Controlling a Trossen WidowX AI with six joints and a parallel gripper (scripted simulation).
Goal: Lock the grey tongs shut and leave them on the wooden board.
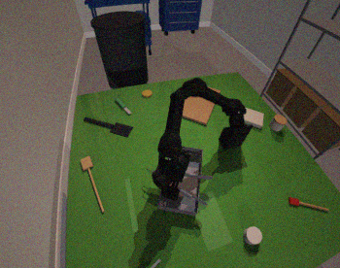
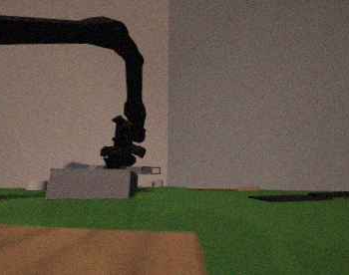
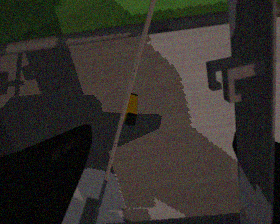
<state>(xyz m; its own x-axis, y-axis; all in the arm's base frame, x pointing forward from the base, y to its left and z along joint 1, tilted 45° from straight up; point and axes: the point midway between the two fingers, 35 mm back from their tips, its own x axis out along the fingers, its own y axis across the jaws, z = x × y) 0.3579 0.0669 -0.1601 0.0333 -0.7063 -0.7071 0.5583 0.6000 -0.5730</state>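
My gripper tip is now 40 mm past the grey roasting tin and 20 mm to the left of it. Also, from my gripper tip: black spatula: 440 mm to the right, 280 mm ahead, 30 mm below; green-handled item: 580 mm to the right, 180 mm ahead, 30 mm below; wooden board: 530 mm to the right, 300 mm behind, 30 mm below.
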